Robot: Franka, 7 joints.
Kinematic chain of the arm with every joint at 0, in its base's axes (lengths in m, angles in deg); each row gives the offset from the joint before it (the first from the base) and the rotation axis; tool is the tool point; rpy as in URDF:
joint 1: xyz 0 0 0.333 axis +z
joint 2: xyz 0 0 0 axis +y
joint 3: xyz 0 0 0.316 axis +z
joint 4: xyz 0.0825 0 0 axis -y
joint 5: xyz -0.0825 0 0.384 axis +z
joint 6: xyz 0 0 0 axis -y
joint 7: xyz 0.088 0 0 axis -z
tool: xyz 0 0 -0.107 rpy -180 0 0
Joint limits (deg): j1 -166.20..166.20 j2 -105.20..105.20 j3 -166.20..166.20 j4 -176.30..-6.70 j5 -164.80..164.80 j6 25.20..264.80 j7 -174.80..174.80
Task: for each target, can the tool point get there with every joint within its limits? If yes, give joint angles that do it. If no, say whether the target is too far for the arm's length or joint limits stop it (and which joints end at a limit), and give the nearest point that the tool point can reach.
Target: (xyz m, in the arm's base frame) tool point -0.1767 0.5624 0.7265
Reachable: yes | joints -99.75 -19.50 -137.94 -52.63 -19.35 70.64 98.23
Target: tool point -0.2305 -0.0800 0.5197
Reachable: yes | joints -36.30 73.81 -114.92 -157.50 116.96 206.73 135.58
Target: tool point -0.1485 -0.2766 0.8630
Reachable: yes | joints 135.65 37.12 125.91 -93.54 -91.88 229.72 -34.24
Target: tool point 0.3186 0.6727 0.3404
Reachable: yes | joints 54.70 77.48 -2.53 -24.90 102.09 53.32 -72.91
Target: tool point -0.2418 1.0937 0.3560
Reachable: no: too far | nearest point -0.1852 0.8375 0.3506 | short by 0.262 m
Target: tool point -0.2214 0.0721 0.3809
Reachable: yes | joints -137.99 -36.08 -79.86 -154.23 37.89 45.27 56.85
